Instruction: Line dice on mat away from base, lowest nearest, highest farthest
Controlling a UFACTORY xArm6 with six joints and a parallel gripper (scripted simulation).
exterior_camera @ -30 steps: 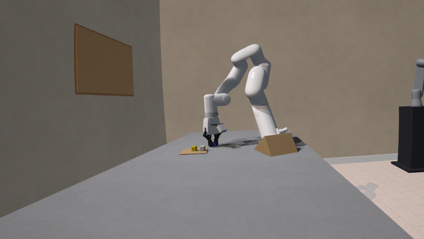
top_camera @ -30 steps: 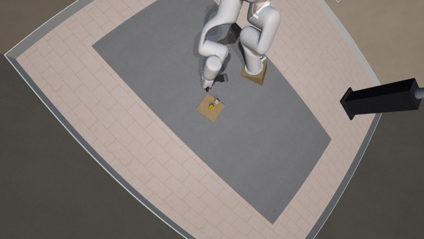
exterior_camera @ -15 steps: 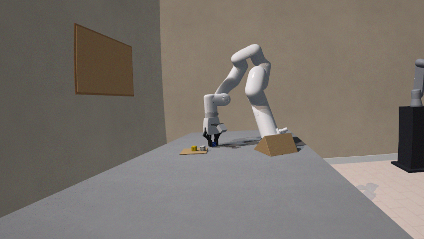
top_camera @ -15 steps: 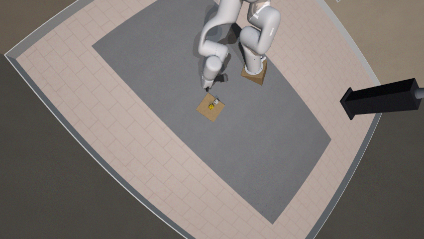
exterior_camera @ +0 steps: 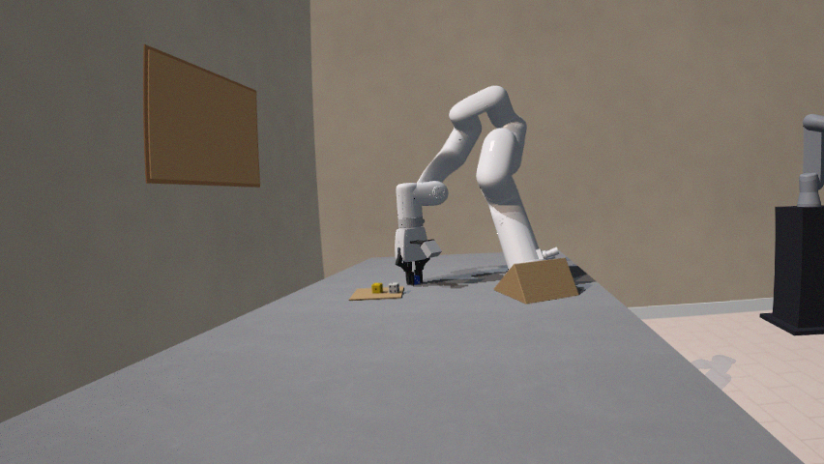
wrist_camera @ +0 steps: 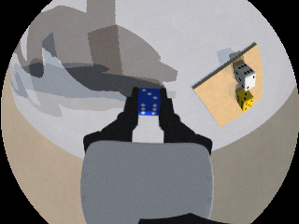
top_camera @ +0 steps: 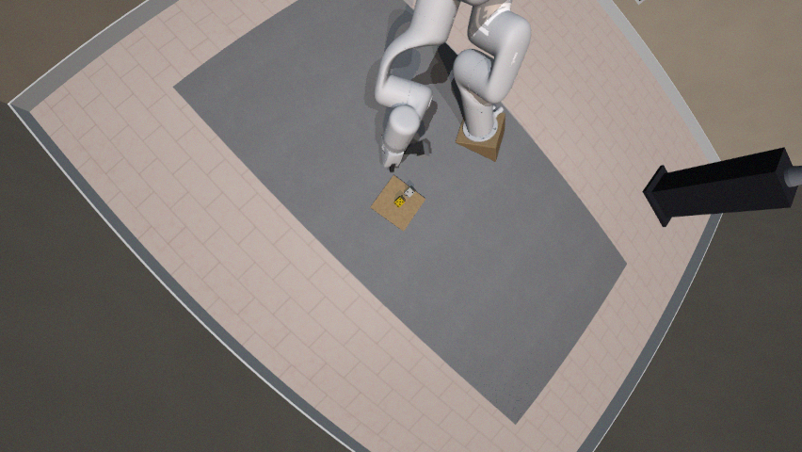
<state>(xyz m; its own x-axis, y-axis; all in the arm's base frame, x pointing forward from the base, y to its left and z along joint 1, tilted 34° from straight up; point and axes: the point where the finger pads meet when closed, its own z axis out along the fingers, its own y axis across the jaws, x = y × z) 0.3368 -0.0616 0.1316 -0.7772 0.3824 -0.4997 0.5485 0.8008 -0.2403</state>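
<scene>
Right now the blue die is 1 cm below my hand. From my hand the other things lie so: yellow die: 14 cm to the left, 7 cm ahead, 1 cm below; tan mat: 14 cm to the left, 7 cm ahead, 2 cm below; white die: 14 cm to the left, 2 cm ahead, 1 cm below.
</scene>
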